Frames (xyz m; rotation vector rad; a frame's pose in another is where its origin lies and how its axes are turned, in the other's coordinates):
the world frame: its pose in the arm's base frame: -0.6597 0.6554 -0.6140 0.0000 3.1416 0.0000
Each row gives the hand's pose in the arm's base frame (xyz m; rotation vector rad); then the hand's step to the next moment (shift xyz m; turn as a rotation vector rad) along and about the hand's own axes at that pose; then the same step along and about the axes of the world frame.
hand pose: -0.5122 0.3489 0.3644 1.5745 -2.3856 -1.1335
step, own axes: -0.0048 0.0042 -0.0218 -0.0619 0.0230 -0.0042
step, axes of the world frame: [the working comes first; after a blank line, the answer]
step, axes of the arm's base frame: 0.0084 -0.0069 0.0199 0.0135 0.0531 0.0371

-0.0084 -0.0069 -0.0199 -0.0135 0.0531 -0.0371
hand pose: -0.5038 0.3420 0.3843 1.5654 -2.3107 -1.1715
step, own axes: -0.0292 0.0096 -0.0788 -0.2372 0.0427 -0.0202
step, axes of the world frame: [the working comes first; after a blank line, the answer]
step, axes of the arm's base frame: 0.0446 -0.0159 0.0701 0.0873 0.1937 0.1156

-0.0446 -0.0159 -0.0701 -0.0873 0.1937 -0.1156
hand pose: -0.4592 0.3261 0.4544 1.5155 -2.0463 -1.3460
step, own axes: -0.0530 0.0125 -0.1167 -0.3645 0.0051 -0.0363
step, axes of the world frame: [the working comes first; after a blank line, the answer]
step, axes of the arm's base frame: 0.0925 -0.0146 0.0884 0.1748 0.2933 0.1328

-0.0925 -0.0146 -0.0884 -0.1748 0.2933 -0.1328
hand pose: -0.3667 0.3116 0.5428 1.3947 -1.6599 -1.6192
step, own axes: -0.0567 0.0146 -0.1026 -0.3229 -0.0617 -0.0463
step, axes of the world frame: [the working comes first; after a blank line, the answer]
step, axes of the arm's base frame: 0.1045 -0.0038 0.0550 0.1900 0.2655 0.0601

-0.1045 -0.0038 -0.0550 -0.1900 0.2655 -0.0601
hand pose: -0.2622 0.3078 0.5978 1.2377 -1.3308 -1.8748
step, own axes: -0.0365 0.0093 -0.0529 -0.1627 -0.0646 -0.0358
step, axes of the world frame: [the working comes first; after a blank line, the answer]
step, axes of the arm's base frame: 0.0626 0.0028 0.0171 0.1098 0.1410 -0.0018

-0.0626 0.0028 -0.0171 -0.1098 0.1410 0.0018
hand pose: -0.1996 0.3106 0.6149 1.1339 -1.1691 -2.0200
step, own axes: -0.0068 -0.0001 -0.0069 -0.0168 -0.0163 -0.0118
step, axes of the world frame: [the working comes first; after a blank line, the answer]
step, axes of the arm's base frame: 0.0094 0.0024 0.0007 0.0180 0.0157 -0.0108

-0.0094 0.0024 -0.0007 -0.0180 0.0157 0.0108
